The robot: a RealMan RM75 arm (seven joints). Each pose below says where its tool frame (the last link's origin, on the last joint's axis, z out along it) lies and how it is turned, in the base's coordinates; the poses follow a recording.
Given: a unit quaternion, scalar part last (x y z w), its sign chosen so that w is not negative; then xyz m.
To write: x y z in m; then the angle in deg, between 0 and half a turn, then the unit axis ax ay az. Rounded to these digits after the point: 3 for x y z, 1 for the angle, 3 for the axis.
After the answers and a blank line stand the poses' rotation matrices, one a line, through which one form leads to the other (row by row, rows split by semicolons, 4 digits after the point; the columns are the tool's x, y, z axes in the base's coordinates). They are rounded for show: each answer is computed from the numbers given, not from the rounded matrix.
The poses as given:
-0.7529 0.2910 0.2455 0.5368 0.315 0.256 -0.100
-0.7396 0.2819 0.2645 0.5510 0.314 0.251 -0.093
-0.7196 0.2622 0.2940 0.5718 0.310 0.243 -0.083
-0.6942 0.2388 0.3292 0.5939 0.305 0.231 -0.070
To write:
0.315 0.256 -0.100 115.1 -0.892 0.345 0.291
0.314 0.251 -0.093 113.1 -0.886 0.338 0.317
0.310 0.243 -0.083 110.2 -0.877 0.320 0.358
0.305 0.231 -0.070 107.1 -0.863 0.297 0.409

0.7101 -0.7018 -0.0573; -0.1746 -0.2543 0.9512; -0.6821 -0.6655 -0.3031
0.7012 -0.7084 -0.0806; -0.1255 -0.2339 0.9641; -0.7019 -0.6659 -0.2529
0.6896 -0.7136 -0.1233; -0.0411 -0.2086 0.9771; -0.7230 -0.6688 -0.1732
0.6692 -0.7226 -0.1734; 0.0595 -0.1805 0.9818; -0.7407 -0.6673 -0.0778

